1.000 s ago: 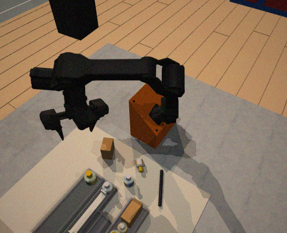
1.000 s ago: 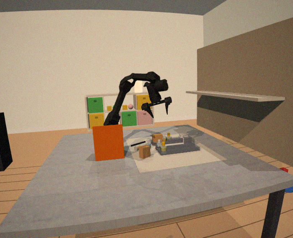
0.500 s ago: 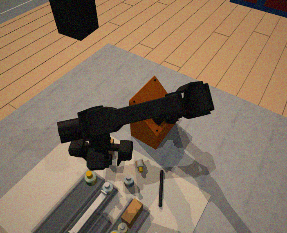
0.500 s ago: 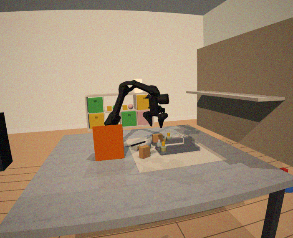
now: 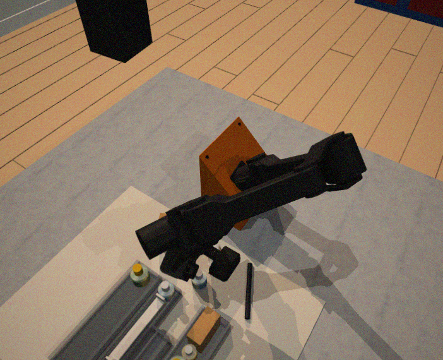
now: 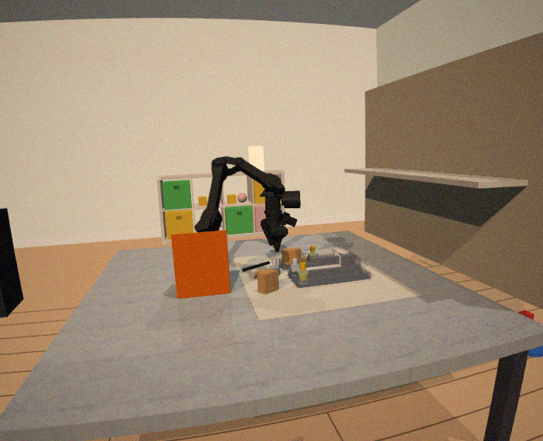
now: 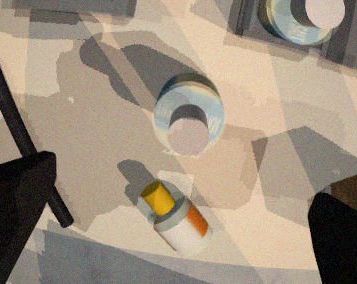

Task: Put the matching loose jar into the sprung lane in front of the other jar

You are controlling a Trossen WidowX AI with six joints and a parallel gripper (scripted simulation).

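Now: gripper tip 40 mm past the black rod, 120 mm to the right of it and 100 mm above it.
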